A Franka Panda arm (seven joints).
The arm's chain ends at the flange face. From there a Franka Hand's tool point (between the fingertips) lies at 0.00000 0.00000 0.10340 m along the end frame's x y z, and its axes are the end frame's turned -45 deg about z.
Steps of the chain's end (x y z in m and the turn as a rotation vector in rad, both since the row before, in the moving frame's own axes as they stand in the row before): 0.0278 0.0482 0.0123 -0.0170 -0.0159 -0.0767; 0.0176 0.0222 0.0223 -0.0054 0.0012 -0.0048; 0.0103 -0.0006 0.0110 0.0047 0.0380 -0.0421; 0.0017 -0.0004 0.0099 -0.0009 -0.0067 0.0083; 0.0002 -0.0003 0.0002 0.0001 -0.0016 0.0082
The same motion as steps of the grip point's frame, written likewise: -0.0168 0.0539 0.0123 -0.0008 -0.0233 -0.0767; -0.0036 0.0286 0.0223 -0.0047 -0.0030 -0.0048; 0.0109 0.0092 0.0109 -0.0235 0.0302 -0.0421; 0.0009 0.0005 0.0099 0.0041 -0.0054 0.0083; 0.0002 -0.0002 0.0002 0.0012 -0.0011 0.0082
